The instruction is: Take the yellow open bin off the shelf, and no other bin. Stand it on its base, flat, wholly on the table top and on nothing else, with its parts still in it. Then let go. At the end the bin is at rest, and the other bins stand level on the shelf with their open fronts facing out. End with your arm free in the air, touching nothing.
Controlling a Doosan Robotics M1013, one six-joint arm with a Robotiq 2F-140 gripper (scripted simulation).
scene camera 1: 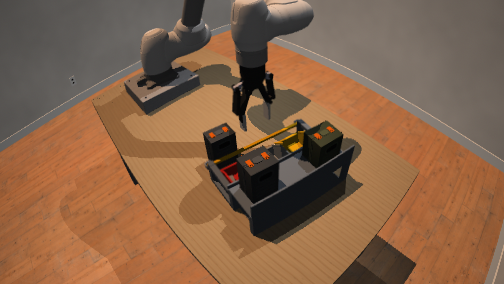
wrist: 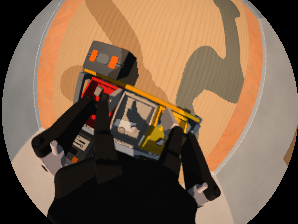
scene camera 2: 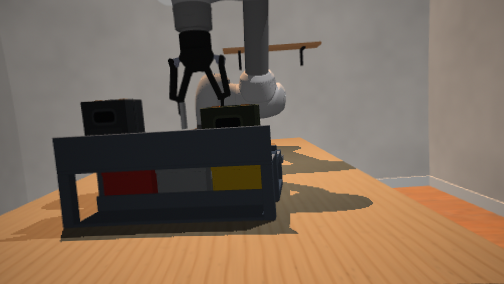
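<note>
There is my gripper (scene camera 2: pixel 203 127) (scene camera 1: pixel 255 123) (wrist: pixel 142 104), seen from scene camera 2, from scene camera 1 and from the wrist view. A grey bin (scene camera 2: pixel 188 179) (wrist: pixel 130 112) shows in scene camera 2 and in the wrist view. Scene camera 2 also lets me see a yellow open bin (scene camera 2: pixel 230 177). I see a red bin (scene camera 2: pixel 128 182) there as well.
</note>
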